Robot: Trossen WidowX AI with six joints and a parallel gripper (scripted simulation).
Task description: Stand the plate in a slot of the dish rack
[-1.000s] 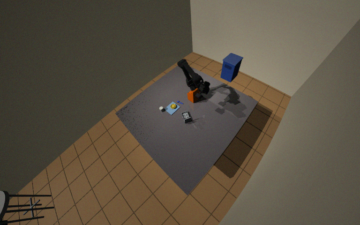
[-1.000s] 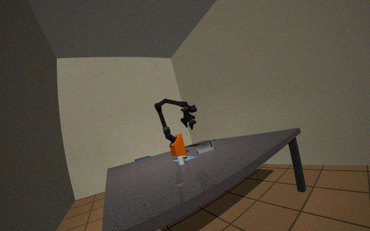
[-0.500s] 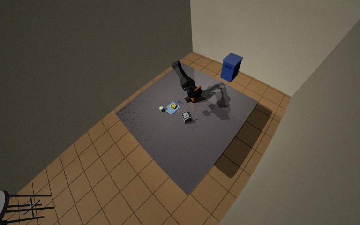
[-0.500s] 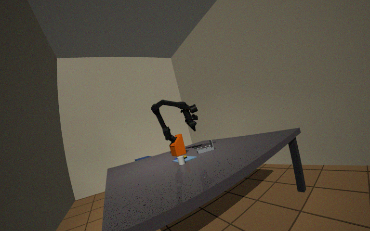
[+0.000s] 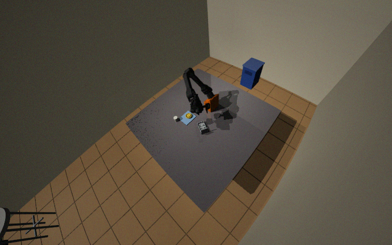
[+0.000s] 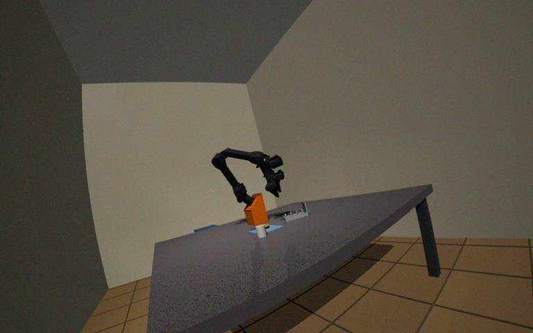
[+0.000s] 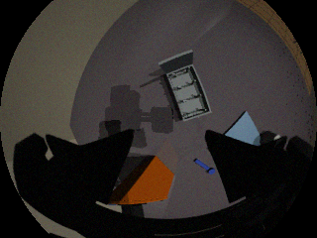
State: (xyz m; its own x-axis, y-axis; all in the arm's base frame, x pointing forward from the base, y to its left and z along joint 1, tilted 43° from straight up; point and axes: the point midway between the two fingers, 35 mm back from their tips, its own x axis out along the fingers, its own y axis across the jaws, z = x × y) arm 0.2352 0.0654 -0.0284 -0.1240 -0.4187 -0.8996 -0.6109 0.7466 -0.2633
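The yellow plate lies 19 cm to the right of my gripper tip, 14 cm below it and 4 cm ahead of it. From my gripper tip the other things lie so: grey dish rack 13 cm below, 6 cm ahead, 3 cm to the left; then blue spoon 17 cm to the right, 15 cm below, 5 cm behind; then mat 19 cm to the right, 15 cm below, 7 cm ahead.
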